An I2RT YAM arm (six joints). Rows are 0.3 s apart.
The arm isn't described. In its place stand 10 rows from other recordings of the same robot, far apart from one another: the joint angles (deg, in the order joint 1, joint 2, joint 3, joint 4, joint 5, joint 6), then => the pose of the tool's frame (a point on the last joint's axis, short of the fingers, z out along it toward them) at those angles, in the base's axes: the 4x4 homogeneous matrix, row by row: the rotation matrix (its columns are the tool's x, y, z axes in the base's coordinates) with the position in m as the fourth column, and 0 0 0 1 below.
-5.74 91.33 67.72 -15.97 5.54 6.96 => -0.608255 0.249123 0.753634 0.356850; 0.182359 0.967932 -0.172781 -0.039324; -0.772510 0.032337 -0.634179 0.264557; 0 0 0 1
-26.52 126.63 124.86 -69.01 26.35 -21.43 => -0.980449 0.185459 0.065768 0.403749; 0.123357 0.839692 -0.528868 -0.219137; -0.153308 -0.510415 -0.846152 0.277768; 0 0 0 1
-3.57 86.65 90.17 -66.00 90.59 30.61 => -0.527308 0.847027 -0.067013 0.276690; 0.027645 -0.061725 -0.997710 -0.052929; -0.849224 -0.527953 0.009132 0.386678; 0 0 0 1
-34.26 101.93 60.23 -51.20 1.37 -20.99 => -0.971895 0.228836 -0.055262 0.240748; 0.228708 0.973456 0.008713 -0.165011; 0.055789 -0.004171 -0.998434 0.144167; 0 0 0 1
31.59 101.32 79.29 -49.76 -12.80 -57.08 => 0.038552 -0.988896 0.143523 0.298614; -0.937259 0.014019 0.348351 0.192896; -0.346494 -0.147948 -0.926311 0.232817; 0 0 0 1
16.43 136.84 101.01 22.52 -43.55 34.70 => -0.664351 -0.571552 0.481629 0.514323; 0.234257 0.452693 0.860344 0.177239; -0.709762 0.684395 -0.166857 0.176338; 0 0 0 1
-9.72 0.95 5.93 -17.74 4.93 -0.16 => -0.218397 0.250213 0.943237 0.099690; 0.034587 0.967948 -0.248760 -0.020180; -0.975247 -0.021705 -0.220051 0.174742; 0 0 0 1
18.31 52.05 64.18 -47.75 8.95 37.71 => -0.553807 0.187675 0.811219 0.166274; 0.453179 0.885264 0.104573 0.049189; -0.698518 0.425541 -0.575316 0.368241; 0 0 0 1
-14.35 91.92 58.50 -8.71 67.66 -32.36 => -0.955079 0.293088 0.043855 0.312799; 0.034338 0.256433 -0.965952 -0.114010; -0.294355 -0.921054 -0.254978 0.233777; 0 0 0 1
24.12 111.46 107.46 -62.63 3.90 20.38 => -0.918778 -0.067334 0.388991 0.373929; -0.030700 0.994549 0.099645 0.164770; -0.393580 0.079610 -0.915837 0.301430; 0 0 0 1
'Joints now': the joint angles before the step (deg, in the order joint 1, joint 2, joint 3, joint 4, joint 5, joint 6). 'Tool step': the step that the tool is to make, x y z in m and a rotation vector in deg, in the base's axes. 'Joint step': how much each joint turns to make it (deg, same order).
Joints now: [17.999 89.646 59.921 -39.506 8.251 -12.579]
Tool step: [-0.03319 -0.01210 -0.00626 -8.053 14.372 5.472]
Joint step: [-0.021 -1.573 -1.507 -15.257 1.880 -6.141]
